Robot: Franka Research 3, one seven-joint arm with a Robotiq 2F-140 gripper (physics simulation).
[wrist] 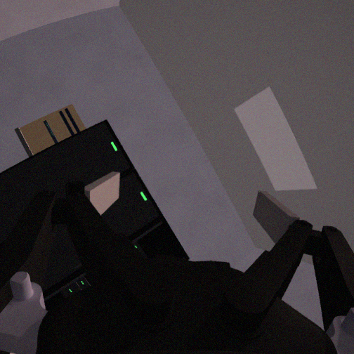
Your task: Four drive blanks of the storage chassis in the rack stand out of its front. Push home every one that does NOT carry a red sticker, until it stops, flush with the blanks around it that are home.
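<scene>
My gripper (187, 193) is open, its two pale fingertip pads wide apart with nothing between them. The rack (75, 155) is a dark, nearly black block at the left, tilted in the wrist view. The left fingertip overlaps its dark face in the picture; whether it touches cannot be told. Green lights (114, 146) (143, 196) glow near the rack's right edge, and smaller green lights (76, 286) show lower down. I cannot make out the storage chassis, the drive blanks or any red sticker; the gripper's dark linkage hides much of the lower rack.
A brown box (37, 136) with dark stripes shows beyond the rack's upper edge. A bluish-grey surface (160, 140) lies right of the rack, with a darker grey surface (200, 65) beyond it. A pale four-sided patch (275, 142) shows above the right finger.
</scene>
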